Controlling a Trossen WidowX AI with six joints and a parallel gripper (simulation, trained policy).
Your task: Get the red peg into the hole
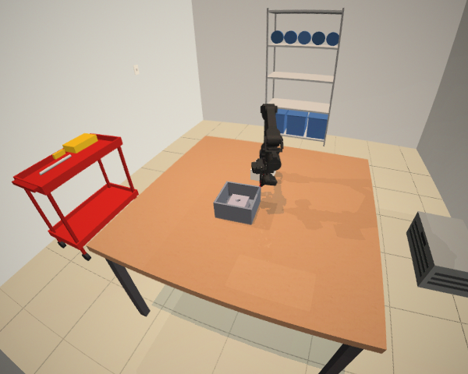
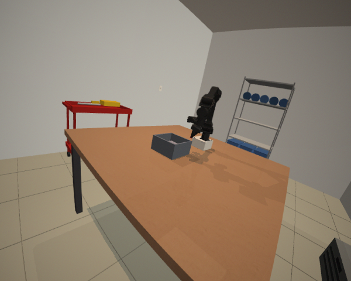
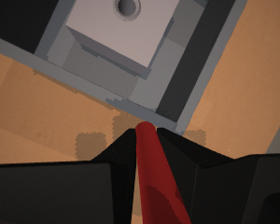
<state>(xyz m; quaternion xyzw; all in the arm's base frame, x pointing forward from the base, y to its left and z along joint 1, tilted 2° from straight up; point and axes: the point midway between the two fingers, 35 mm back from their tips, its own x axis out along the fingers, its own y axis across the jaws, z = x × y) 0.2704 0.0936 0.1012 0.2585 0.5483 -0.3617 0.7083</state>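
My gripper tip is 90 mm to the left of the plate, 90 mm above it and 70 mm short of it. From my gripper tip the other things lie so: grey box 110 mm below, 90 mm to the right, 70 mm ahead; red peg 30 mm above, 10 mm to the left.
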